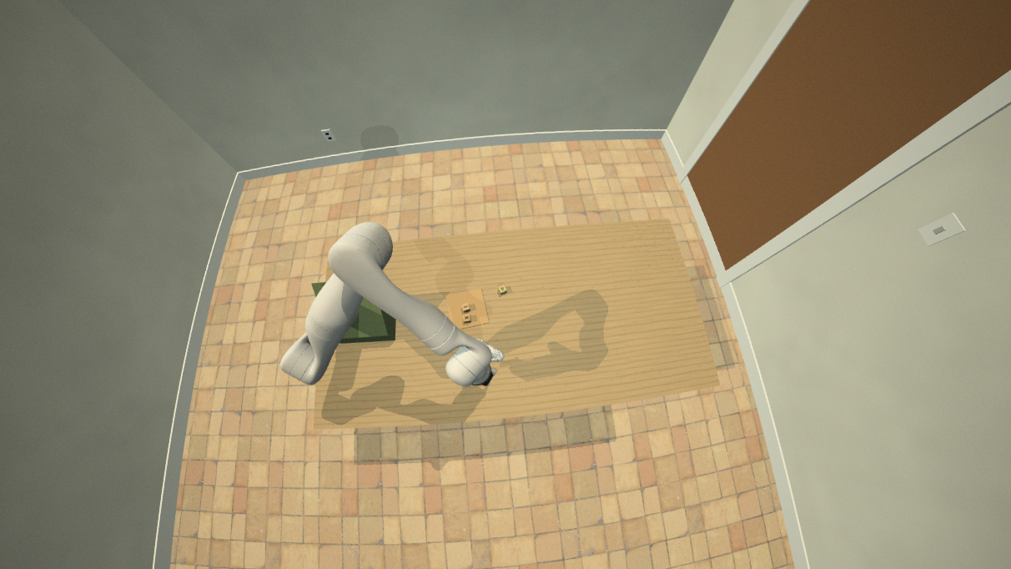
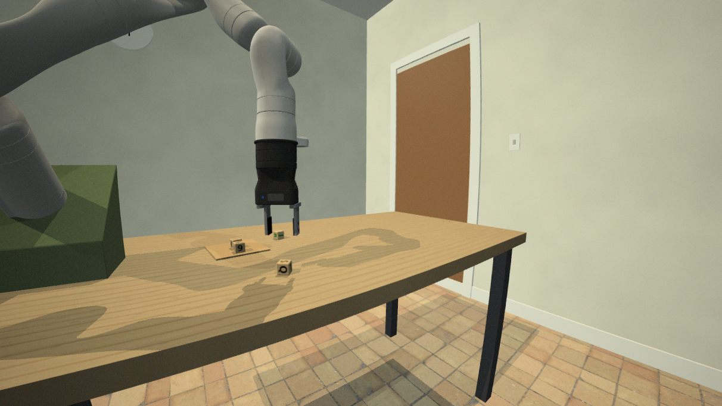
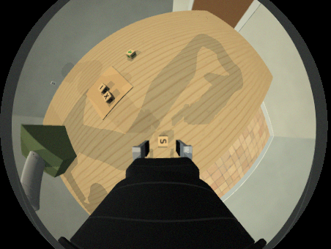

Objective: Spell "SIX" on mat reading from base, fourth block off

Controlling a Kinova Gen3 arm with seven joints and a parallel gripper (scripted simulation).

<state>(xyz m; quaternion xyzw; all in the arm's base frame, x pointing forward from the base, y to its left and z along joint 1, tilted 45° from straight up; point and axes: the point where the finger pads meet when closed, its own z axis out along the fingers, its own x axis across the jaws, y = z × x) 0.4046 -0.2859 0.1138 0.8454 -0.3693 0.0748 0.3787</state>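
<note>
Now: hand 90 mm above the tan block. The rest, counted from my hand: tan mat (20 mm behind, 240 mm to the left, 100 mm below).
</note>
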